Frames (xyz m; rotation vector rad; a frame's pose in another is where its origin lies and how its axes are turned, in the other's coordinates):
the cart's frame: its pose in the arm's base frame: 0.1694 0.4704 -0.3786 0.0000 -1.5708 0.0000
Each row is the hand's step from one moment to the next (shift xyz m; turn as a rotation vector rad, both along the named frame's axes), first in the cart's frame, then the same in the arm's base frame.
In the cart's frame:
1: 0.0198 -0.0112 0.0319 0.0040 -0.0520 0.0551
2: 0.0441 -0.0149 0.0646 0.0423 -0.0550 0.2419
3: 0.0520 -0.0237 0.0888 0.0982 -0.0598 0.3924
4: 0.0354 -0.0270 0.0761 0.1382 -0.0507 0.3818
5: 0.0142 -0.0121 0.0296 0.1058 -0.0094 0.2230
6: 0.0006 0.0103 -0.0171 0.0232 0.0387 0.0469
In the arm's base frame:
1: -0.0319 -0.0112 0.0198 -0.0551 -0.0520 0.0040
2: -0.0646 -0.0149 0.0441 -0.2419 -0.0550 0.0423
3: -0.0888 -0.0237 0.0520 -0.3924 -0.0598 0.0982
4: -0.0761 -0.0270 0.0354 -0.3818 -0.0507 0.1382
5: -0.0296 -0.0121 0.0142 -0.2230 -0.0094 0.1058
6: 0.0171 0.0103 0.0006 -0.0469 0.0387 0.0232

